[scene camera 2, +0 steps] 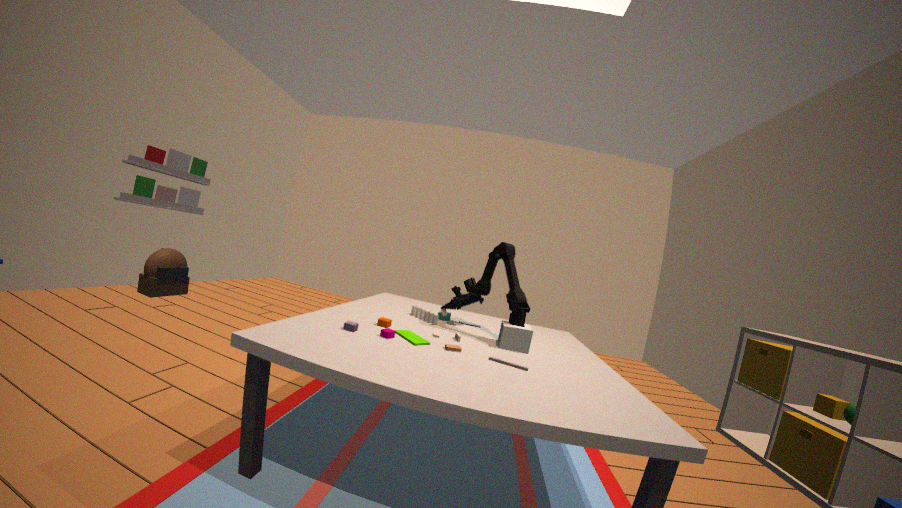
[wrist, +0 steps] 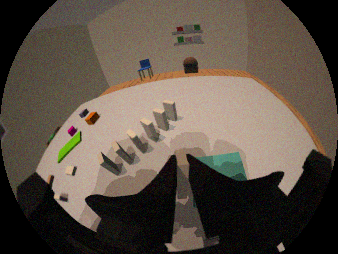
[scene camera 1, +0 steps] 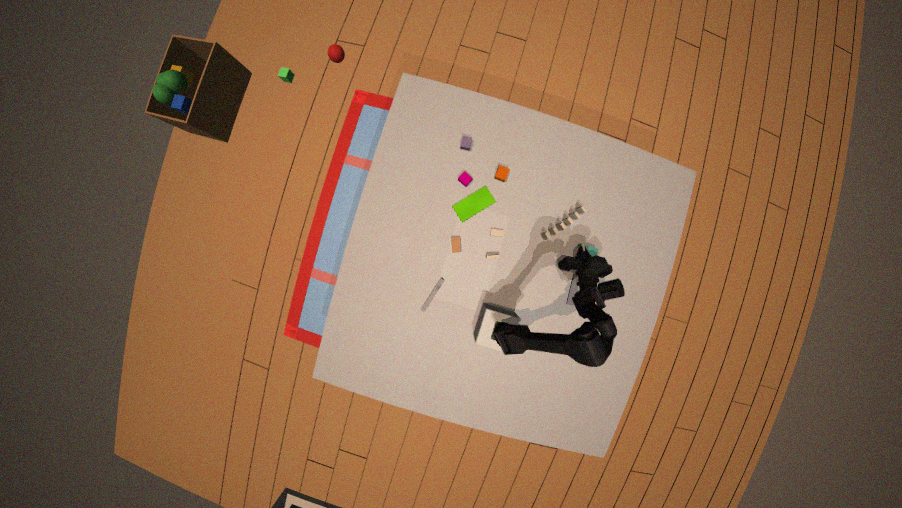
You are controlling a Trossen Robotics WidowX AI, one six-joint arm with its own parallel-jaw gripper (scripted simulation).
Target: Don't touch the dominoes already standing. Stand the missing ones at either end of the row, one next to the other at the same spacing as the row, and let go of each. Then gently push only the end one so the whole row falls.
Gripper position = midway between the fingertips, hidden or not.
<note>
My gripper [scene camera 1: 582,246] carries a pale domino. I also see a teal cube [wrist: 230,164] and a green slab [scene camera 1: 474,203].
My gripper also shows in the wrist view [wrist: 180,158].
</note>
